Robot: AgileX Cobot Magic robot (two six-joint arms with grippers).
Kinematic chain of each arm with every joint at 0, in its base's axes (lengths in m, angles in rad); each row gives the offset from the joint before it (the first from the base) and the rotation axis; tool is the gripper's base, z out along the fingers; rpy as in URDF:
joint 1: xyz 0 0 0.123 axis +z
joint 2: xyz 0 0 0 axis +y
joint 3: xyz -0.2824 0 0.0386 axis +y
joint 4: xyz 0.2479 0 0.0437 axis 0.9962 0 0.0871
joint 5: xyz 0 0 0 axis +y
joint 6: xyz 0.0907 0 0.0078 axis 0.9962 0 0.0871
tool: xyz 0 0 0 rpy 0 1.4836 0
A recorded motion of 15 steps. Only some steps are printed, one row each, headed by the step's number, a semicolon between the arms.
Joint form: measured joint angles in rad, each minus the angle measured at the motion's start. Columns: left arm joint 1, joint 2, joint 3, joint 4, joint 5, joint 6; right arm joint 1, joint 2, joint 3, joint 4, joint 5, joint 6.
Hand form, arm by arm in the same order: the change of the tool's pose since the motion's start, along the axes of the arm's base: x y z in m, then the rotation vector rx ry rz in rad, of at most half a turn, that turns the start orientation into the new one. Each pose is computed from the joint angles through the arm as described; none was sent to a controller.
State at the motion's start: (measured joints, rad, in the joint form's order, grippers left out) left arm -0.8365 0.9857 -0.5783 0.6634 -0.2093 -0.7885; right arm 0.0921 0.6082 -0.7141 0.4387 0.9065 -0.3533
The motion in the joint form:
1: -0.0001 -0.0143 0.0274 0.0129 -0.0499 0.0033; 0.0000 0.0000 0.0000 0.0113 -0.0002 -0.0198
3: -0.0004 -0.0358 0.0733 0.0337 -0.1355 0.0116; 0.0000 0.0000 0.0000 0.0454 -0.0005 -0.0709
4: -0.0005 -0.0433 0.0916 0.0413 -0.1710 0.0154; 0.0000 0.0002 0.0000 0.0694 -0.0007 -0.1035
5: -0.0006 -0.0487 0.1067 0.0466 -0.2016 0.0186; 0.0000 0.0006 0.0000 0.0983 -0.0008 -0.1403
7: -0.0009 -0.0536 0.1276 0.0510 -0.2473 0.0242; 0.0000 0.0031 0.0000 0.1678 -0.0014 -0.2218
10: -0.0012 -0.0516 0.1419 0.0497 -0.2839 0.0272; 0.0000 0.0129 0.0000 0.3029 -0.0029 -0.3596
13: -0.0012 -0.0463 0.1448 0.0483 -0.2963 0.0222; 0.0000 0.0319 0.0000 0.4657 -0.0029 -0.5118
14: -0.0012 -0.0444 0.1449 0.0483 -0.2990 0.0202; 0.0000 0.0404 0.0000 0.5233 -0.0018 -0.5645
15: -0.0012 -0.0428 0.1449 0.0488 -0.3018 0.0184; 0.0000 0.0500 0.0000 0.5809 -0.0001 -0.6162
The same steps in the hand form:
1: -0.0053 0.0014 -0.0027 -0.0160 -0.0218 -0.0340; -0.0001 0.0007 0.0004 -0.0029 -0.0072 0.0136
3: -0.0142 0.0035 -0.0078 -0.0420 -0.0578 -0.0933; -0.0005 0.0029 0.0015 -0.0056 -0.0259 0.0491
4: -0.0178 0.0043 -0.0099 -0.0531 -0.0712 -0.1178; -0.0008 0.0044 0.0023 -0.0049 -0.0382 0.0719
5: -0.0208 0.0049 -0.0117 -0.0634 -0.0815 -0.1385; -0.0010 0.0061 0.0032 -0.0024 -0.0523 0.0976
7: -0.0248 0.0054 -0.0145 -0.0799 -0.0938 -0.1681; -0.0014 0.0103 0.0057 0.0091 -0.0847 0.1535
10: -0.0272 0.0051 -0.0168 -0.0950 -0.0966 -0.1894; -0.0009 0.0179 0.0107 0.0475 -0.1429 0.2435
13: -0.0273 0.0043 -0.0178 -0.1019 -0.0898 -0.1955; 0.0011 0.0260 0.0172 0.1059 -0.2114 0.3325
14: -0.0273 0.0040 -0.0180 -0.1035 -0.0875 -0.1969; 0.0022 0.0286 0.0195 0.1280 -0.2357 0.3604
15: -0.0272 0.0038 -0.0181 -0.1050 -0.0860 -0.1986; 0.0036 0.0311 0.0219 0.1511 -0.2597 0.3862

